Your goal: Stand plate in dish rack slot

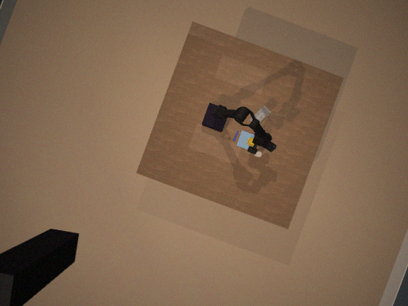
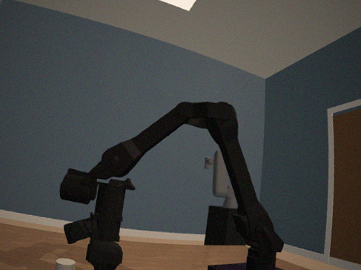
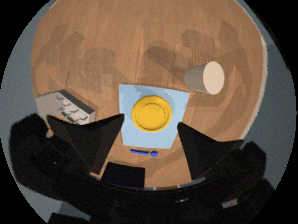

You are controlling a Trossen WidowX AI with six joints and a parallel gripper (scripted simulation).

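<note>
Now: the yellow plate 2 cm below my gripper tip. Also, from my gripper tip: mat (4 cm below, 3 cm behind); then blue spoon (13 cm behind, 4 cm below, 2 cm to the left); then white cup (9 cm to the right, 6 cm ahead, 2 cm below).
</note>
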